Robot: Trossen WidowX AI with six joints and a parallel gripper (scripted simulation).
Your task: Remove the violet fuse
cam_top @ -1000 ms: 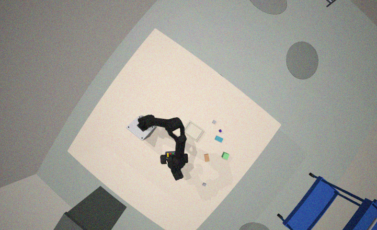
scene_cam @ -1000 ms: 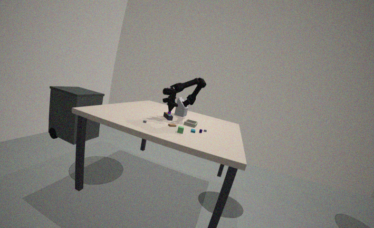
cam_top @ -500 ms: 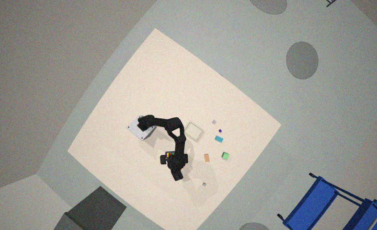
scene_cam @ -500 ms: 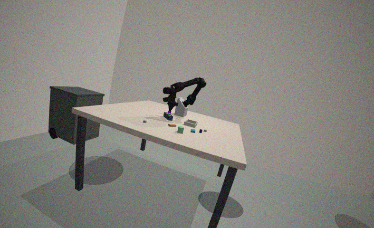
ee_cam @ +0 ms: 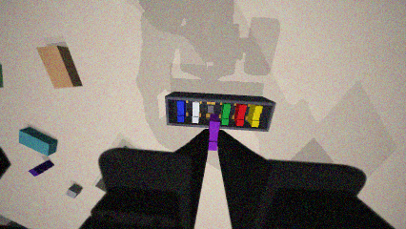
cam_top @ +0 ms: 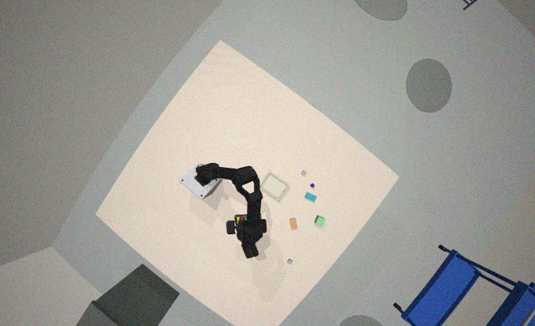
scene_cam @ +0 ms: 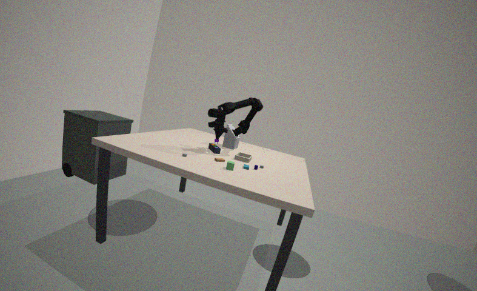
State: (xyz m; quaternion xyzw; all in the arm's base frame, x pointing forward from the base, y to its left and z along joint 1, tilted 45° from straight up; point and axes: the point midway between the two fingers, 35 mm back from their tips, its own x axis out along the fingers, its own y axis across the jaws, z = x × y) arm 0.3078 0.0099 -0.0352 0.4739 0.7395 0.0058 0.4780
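Now: gripper tip 22 cm to the right of the pale tray, 9 cm above it and 2 cm past it. From my gripper tip the other things lie so: white fuse (6 cm below, 2 cm ahead, 1 cm to the left); green fuse (6 cm below, 1 cm to the right, 1 cm behind); violet fuse (1 cm below).
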